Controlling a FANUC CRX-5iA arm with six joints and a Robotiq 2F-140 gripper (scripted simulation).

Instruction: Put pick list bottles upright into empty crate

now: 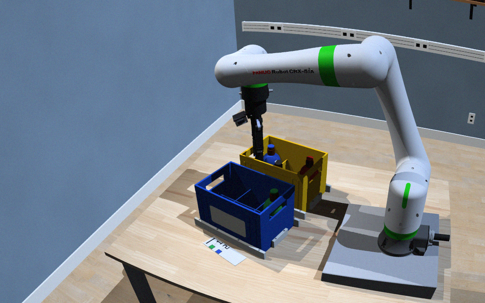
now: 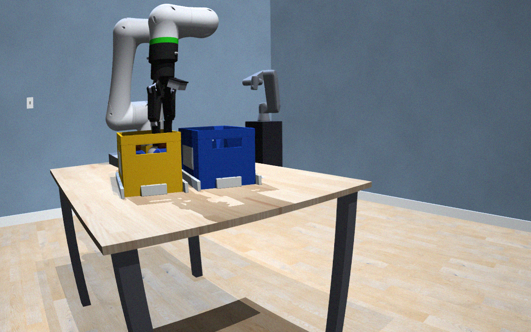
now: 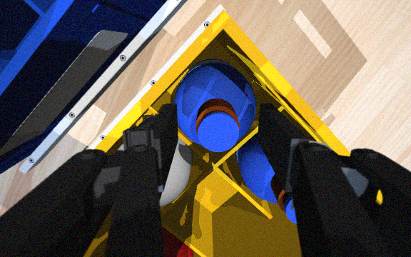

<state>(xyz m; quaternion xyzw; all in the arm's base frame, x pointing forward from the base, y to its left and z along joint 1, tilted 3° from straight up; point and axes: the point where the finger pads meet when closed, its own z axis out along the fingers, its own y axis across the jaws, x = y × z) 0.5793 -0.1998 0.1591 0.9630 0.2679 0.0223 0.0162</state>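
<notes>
The white-label bottle is 9 cm behind my hand, 2 cm to the left of it and 9 cm below it. The rest, counted from my hand: blue crate 4 cm behind, 21 cm to the left, 9 cm below; then yellow crate 10 cm behind, 2 cm to the right, 9 cm below; then red-label bottle 19 cm behind, 4 cm to the right, 9 cm below.
</notes>
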